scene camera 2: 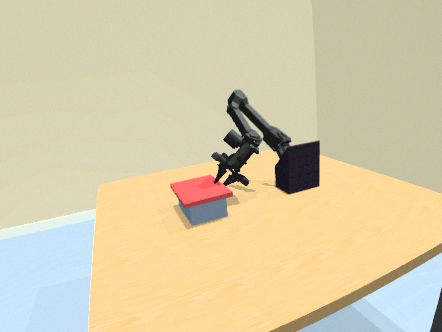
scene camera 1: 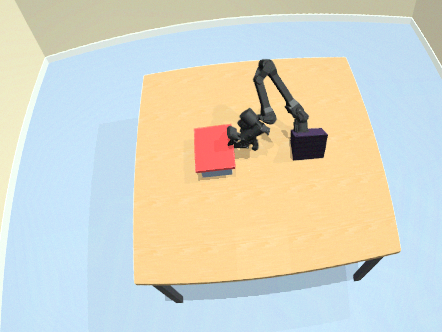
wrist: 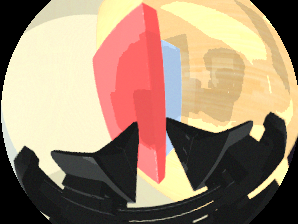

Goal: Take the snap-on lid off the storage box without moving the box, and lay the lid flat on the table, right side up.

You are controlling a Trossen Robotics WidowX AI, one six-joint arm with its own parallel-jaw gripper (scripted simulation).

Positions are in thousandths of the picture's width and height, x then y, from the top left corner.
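Note:
From scene camera 1 I can see a lid (scene camera 1: 481, 462). Scene camera 2 gives me my gripper (scene camera 2: 492, 559), and the lid (scene camera 2: 438, 580) is there too. The wrist view has the lid (wrist: 431, 310) as well, along with my gripper (wrist: 508, 551).

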